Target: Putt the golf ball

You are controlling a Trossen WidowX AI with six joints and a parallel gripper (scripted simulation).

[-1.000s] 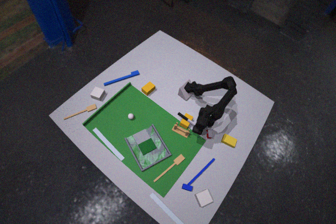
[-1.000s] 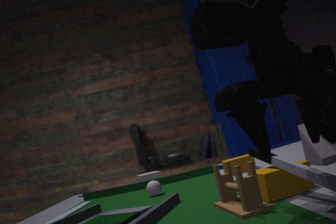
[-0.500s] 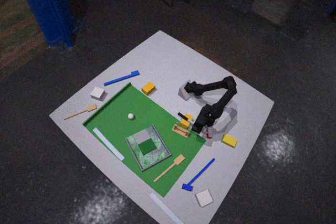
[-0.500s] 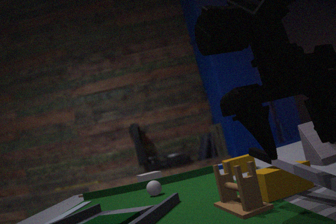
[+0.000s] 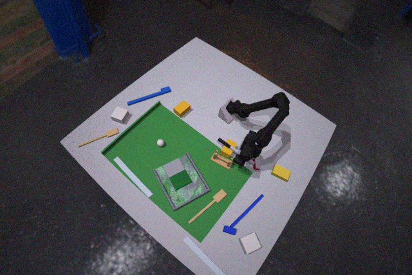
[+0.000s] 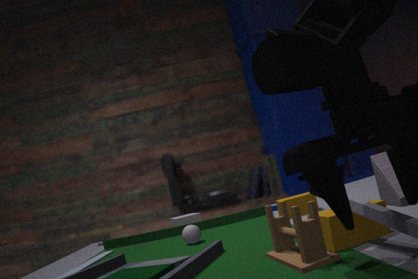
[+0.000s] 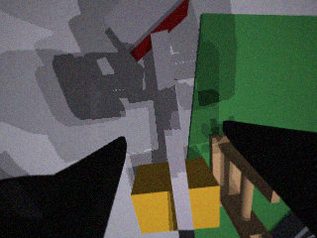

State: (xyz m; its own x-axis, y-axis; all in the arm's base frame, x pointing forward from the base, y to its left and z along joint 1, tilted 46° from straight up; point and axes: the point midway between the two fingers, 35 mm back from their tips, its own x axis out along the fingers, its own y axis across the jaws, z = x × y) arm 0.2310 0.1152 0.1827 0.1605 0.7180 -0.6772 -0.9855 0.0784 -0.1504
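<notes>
My gripper tip is 9 cm to the left of the wooden stand and 8 cm short of it. Also, from my gripper tip: white golf ball 43 cm to the right, 19 cm ahead, 2 cm below.
</notes>
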